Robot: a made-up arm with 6 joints.
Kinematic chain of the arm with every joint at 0, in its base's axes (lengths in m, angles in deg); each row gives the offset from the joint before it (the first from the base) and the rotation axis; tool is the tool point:
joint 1: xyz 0 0 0.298 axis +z
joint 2: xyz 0 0 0 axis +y
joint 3: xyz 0 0 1.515 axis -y
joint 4: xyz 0 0 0 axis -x
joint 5: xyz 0.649 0 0 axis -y
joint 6: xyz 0 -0.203 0 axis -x
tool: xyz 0 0 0
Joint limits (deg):
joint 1: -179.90..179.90
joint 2: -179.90..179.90
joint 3: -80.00..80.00
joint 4: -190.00..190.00
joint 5: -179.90..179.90
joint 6: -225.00..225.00
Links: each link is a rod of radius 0.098 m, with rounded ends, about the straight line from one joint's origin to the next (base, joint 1, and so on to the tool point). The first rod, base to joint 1, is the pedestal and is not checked.
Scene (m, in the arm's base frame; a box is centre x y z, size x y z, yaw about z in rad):
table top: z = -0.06
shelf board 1: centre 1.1 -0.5 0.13 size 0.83 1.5 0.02 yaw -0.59
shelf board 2: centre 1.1 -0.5 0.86 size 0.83 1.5 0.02 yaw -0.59
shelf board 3: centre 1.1 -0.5 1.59 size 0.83 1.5 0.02 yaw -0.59
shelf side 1: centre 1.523 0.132 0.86 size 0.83 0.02 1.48 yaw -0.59
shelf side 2: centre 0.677 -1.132 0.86 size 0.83 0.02 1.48 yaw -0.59
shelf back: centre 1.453 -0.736 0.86 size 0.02 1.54 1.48 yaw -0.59
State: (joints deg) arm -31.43 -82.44 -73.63 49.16 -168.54 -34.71
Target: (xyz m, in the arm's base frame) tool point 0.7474 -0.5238 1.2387
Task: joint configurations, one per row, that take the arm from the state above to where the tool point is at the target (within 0.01 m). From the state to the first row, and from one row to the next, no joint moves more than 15 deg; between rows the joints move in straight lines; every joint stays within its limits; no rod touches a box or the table.
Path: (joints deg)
1: -30.90 -68.13 -69.57 50.00 -168.54 -34.71
2: -30.36 -53.82 -65.50 50.84 -168.54 -34.71
3: -29.83 -39.50 -61.44 51.68 -168.54 -34.71
4: -29.30 -25.19 -57.38 52.52 -168.54 -34.71
5: -28.77 -10.88 -53.31 53.36 -168.54 -34.71
6: -28.23 3.43 -49.25 54.19 -168.54 -34.71
7: -27.70 17.75 -45.19 55.03 -168.54 -34.71

